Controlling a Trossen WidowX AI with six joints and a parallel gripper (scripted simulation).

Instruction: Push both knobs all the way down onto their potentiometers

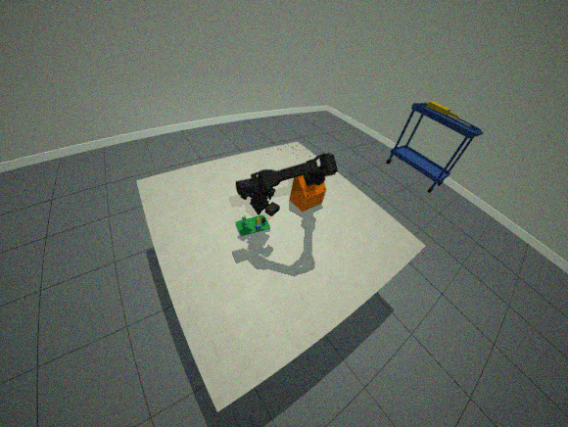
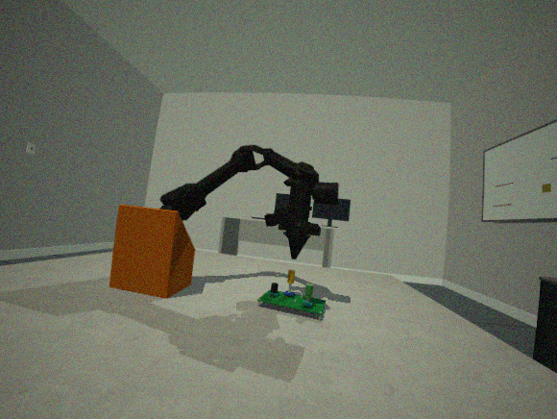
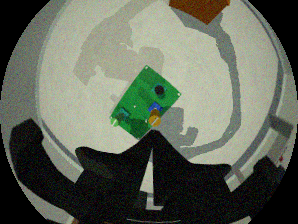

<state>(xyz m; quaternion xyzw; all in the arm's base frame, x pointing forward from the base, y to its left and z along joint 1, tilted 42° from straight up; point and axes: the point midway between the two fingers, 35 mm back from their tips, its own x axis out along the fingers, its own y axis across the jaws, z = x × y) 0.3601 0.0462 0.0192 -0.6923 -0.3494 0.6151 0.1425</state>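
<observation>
The yellow knob is 4 cm below my gripper tip. Round my gripper tip: green knob (4 cm ahead, 6 cm to the right, 6 cm below).
</observation>
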